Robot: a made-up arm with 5 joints.
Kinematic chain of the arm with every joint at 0, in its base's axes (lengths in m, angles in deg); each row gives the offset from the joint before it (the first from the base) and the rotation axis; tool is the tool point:
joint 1: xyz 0 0 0.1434 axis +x
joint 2: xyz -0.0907 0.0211 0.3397 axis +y
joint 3: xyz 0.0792 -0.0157 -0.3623 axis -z
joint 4: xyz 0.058 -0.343 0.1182 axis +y
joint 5: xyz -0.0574 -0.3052 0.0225 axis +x
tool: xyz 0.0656 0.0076 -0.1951
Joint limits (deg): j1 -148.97..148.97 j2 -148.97..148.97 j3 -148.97..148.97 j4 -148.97..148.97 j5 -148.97..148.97
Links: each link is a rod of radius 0.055 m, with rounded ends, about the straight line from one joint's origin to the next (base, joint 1, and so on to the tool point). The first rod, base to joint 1, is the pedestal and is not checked.
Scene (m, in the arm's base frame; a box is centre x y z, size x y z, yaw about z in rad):
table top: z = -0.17
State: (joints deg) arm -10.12 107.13 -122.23 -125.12 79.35
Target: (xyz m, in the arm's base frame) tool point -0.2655 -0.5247 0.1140
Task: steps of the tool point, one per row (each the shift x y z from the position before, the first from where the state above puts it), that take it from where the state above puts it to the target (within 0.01 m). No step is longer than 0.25 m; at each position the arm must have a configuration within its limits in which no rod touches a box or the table.
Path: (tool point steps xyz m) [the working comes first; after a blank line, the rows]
Joints at the target: 0.79 71.34 -34.80 -103.52 148.97
Straight joint move there: touches the table top.

1: -0.0967 -0.0910 0.0209
2: -0.0950 -0.0785 0.0642
3: -0.0827 -0.0587 0.1014
4: -0.0619 -0.0347 0.1296
5: -0.0342 -0.0102 0.1471
6: 0.0465 -0.1683 -0.1056
7: 0.0828 -0.1326 -0.1053
8: 0.1054 -0.0977 -0.0910
9: 0.1134 -0.0679 -0.0685
10: 0.1076 -0.0457 -0.0433
11: 0.0911 -0.0312 -0.0215

